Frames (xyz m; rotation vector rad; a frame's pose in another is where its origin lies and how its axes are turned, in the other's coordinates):
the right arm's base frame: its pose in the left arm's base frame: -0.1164 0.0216 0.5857 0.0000 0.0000 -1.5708
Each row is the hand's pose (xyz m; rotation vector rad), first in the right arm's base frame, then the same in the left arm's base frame.
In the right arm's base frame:
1: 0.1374 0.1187 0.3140 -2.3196 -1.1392 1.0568
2: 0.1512 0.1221 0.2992 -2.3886 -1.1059 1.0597
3: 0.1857 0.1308 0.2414 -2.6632 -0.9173 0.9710
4: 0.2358 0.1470 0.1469 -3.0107 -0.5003 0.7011
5: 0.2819 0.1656 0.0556 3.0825 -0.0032 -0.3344
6: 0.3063 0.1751 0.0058 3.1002 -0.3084 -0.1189
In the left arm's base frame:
1: 0.0023 -0.1158 0.8997 -2.1960 0.7494 0.3579
2: 0.0057 -0.1296 0.8849 -2.2104 0.8114 0.3953
3: 0.0144 -0.1641 0.8271 -2.2630 1.1035 0.4607
4: 0.0306 -0.2142 0.7326 -2.2627 1.6178 0.4416
5: 0.0492 -0.2603 0.6413 -2.1230 2.1274 0.2744
6: 0.0587 -0.2847 0.5915 -1.9659 2.4002 0.1099

